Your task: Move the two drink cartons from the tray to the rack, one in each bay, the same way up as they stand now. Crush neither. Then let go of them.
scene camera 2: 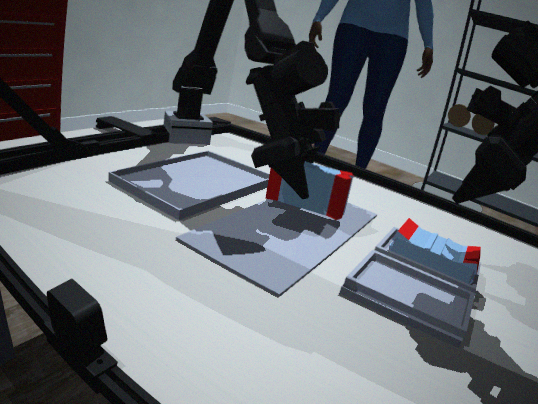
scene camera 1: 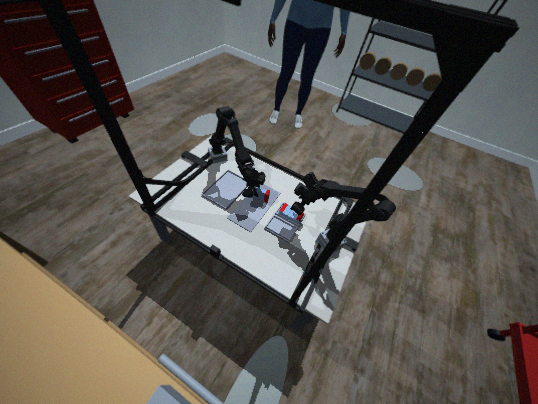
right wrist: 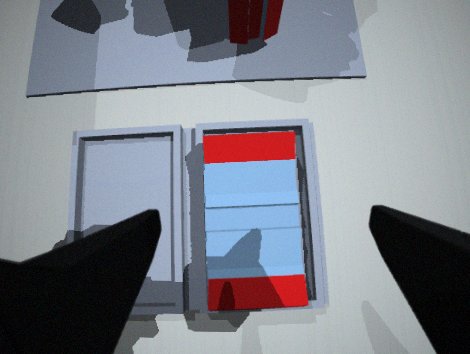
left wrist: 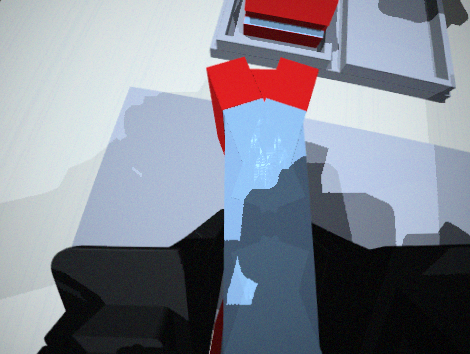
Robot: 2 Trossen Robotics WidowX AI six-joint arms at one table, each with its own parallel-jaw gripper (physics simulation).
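Seen in the pictures: left gripper, fingertip midpoint: [scene camera 2: 308, 195] [scene camera 1: 258, 195] [left wrist: 252, 216]; right gripper, fingertip midpoint: [scene camera 2: 459, 192] [right wrist: 264, 218]; left arm's base, origin of the base link: [scene camera 2: 188, 116] [scene camera 1: 217, 150].
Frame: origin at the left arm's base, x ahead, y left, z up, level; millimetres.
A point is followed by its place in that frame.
Note:
One light-blue drink carton with red ends [scene camera 1: 267, 196] {x 482, y 127, z 15 mm} [scene camera 2: 320, 192] {x 454, y 104, z -4 mm} [left wrist: 265, 150] {x 444, y 116, z 30 mm} is between the fingers of my left gripper [scene camera 1: 254, 192] {x 429, y 101, z -21 mm} [left wrist: 252, 216] {x 429, y 101, z -21 mm}, above the flat grey panel. Its lower part is partly hidden by the finger in scene camera 2. The other carton [scene camera 1: 291, 211] {x 612, y 219, z -13 mm} [scene camera 2: 435, 250] {x 629, y 195, z -14 mm} [left wrist: 290, 15] {x 563, y 181, z -18 mm} [right wrist: 252, 185] {x 596, y 206, z -14 mm} sits in one bay of the grey rack [scene camera 2: 400, 312] {x 695, y 81, z -46 mm} [left wrist: 270, 57] {x 544, y 179, z -44 mm} [right wrist: 250, 123] {x 547, y 178, z -36 mm}; the other bay is empty. My right gripper [scene camera 1: 298, 207] {x 617, y 219, z 68 mm} [right wrist: 264, 218] {x 617, y 219, z 68 mm} is open above the rack, one finger on each side of that carton. The grey tray [scene camera 1: 225, 189] {x 294, y -57, z -50 mm} [scene camera 2: 210, 175] {x 272, y -13, z -50 mm} holds no carton.
The flat grey panel [scene camera 1: 250, 212] [scene camera 2: 280, 270] [left wrist: 150, 150] [right wrist: 150, 65] lies between tray and rack. A black frame [scene camera 2: 30, 295] {x 582, y -300, z -61 mm} edges the table. A person [scene camera 1: 305, 40] stands behind the table, beside a shelf unit.

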